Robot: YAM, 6 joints.
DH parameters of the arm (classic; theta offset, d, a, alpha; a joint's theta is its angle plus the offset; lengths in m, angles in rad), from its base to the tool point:
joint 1: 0 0.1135 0.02 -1.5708
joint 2: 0 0 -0.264 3.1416
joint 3: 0.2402 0 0.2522 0
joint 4: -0.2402 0 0.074 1.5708
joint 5: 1.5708 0 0 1.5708
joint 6: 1.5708 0.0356 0 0
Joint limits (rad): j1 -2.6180..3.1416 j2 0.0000..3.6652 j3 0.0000..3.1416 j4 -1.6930..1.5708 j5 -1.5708..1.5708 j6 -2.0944..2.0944
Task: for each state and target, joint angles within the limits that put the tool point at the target. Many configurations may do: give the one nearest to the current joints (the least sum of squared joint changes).
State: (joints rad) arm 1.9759 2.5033 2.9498 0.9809 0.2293 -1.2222
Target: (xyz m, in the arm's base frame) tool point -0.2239 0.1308 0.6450
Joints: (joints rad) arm 2.6321 2.2624 3.1376 1.0706 0.1407 -1.2222
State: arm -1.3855 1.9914 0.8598 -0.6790 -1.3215 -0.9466
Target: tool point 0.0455 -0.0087 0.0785
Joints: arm -1.0405 2.0157 0.1055 -0.9529 -1.3654 -0.9466
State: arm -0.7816 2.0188 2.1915 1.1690 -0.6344 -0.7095
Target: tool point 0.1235 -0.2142 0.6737
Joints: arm -1.1130 1.8476 2.5266 0.8765 -0.4699 -0.7095
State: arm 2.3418 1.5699 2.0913 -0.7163 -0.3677 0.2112
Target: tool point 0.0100 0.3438 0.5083
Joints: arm 1.5129 1.6570 2.0961 -0.6881 -0.2825 0.2112
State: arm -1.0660 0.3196 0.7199 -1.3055 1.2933 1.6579
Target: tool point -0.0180 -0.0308 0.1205
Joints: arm -0.9942 0.3009 0.1343 -1.4417 1.1096 1.6579
